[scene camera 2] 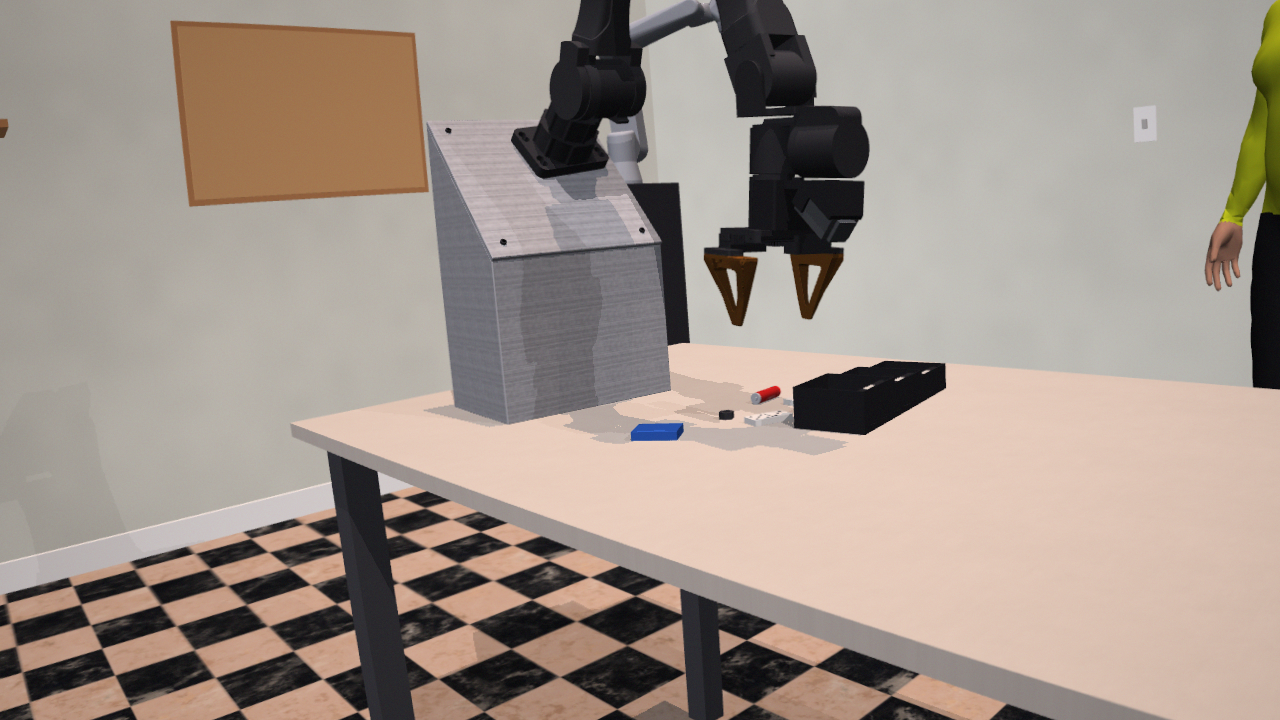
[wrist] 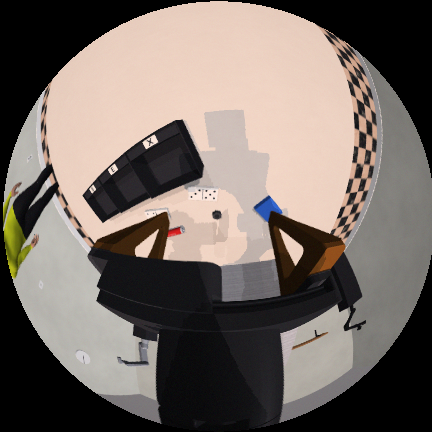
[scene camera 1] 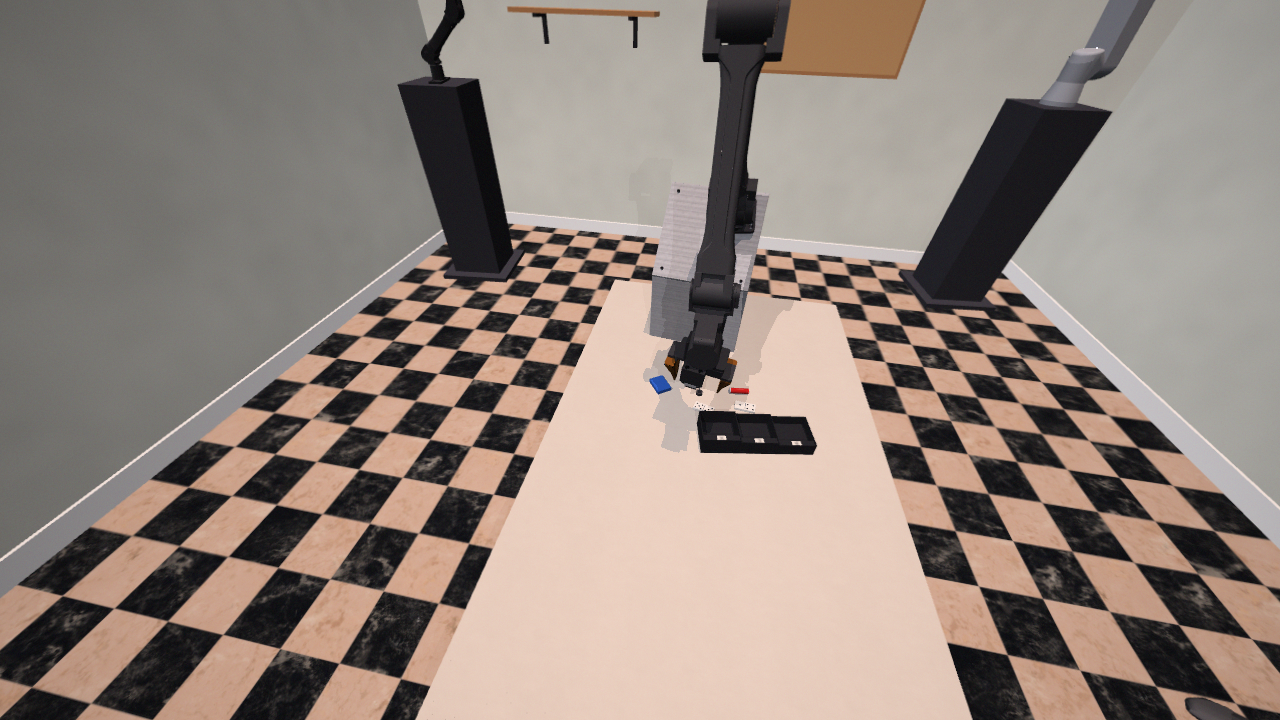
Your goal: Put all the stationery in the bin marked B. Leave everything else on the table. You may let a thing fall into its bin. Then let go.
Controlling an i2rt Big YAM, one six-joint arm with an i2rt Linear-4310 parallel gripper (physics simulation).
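Pixels of known places: gripper, fingertip midpoint: [scene camera 2: 773, 322] [wrist: 218, 216]; arm's base at its link origin: [scene camera 2: 558, 152].
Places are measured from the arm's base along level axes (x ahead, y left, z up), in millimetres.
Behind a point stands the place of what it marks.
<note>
My gripper [scene camera 1: 699, 383] @(x 396, y -76, z -223 mm) [scene camera 2: 772, 319] @(x 396, y -76, z -223 mm) [wrist: 218, 216] @(x 396, y -76, z -223 mm) is open and empty, high above the table. A flat blue block [scene camera 1: 660, 384] @(x 293, y -153, z -332 mm) [scene camera 2: 657, 432] @(x 302, y -168, z -333 mm) [wrist: 267, 207] @(x 298, y -151, z -332 mm) lies by one fingertip in the wrist view, well below it. A short red cylinder with a pale end [scene camera 1: 739, 390] @(x 298, y 49, z -329 mm) [scene camera 2: 767, 394] @(x 301, y 43, z -332 mm) [wrist: 175, 231] @(x 298, y 39, z -329 mm) lies by the other. The black bin row [scene camera 1: 756, 448] @(x 482, y 66, z -322 mm) [scene camera 2: 827, 411] @(x 448, y -58, z -320 mm) [wrist: 192, 150] @(x 442, y -58, z -313 mm) has three compartments. Two labels read X and E in the wrist view; the label of the far-end compartment [wrist: 106, 202] @(x 418, y 162, z -335 mm) is too small to read surely. The compartment floors show no objects there.
A small black nut-like piece [scene camera 1: 699, 392] @(x 310, y -52, z -334 mm) [scene camera 2: 725, 414] @(x 312, y -60, z -335 mm) [wrist: 216, 215] @(x 309, y -53, z -333 mm) lies between blue block and red cylinder. One white domino [wrist: 202, 194] @(x 360, y -43, z -334 mm) lies beside the X compartment; another domino [wrist: 152, 213] @(x 353, y 65, z -334 mm) is partly behind a fingertip. The grey arm pedestal [scene camera 2: 581, 331] @(x 102, y -80, z -240 mm) stands behind them.
</note>
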